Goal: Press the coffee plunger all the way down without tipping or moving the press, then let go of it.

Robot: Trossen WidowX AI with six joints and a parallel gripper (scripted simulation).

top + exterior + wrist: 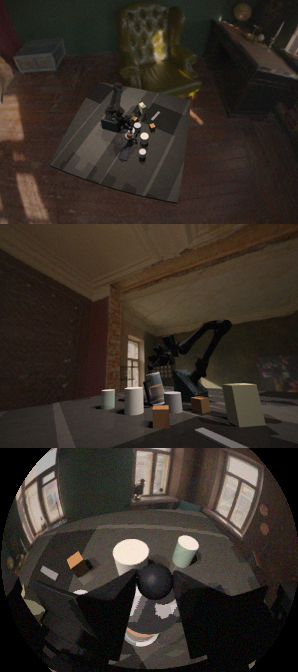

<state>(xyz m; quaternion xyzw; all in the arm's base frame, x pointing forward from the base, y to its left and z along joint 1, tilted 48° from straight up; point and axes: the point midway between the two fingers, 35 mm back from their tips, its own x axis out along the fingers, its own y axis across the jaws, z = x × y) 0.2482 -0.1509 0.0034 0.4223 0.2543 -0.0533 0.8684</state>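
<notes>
The coffee press is 9 cm below my gripper tip and 1 cm to the left of it. Also, from my gripper tip: white strip: 35 cm to the left, 19 cm ahead, 18 cm below; then dark slab: 18 cm to the right, 18 cm below, 4 cm behind; then white cylinder: 14 cm below, 12 cm ahead, 1 cm to the left.
</notes>
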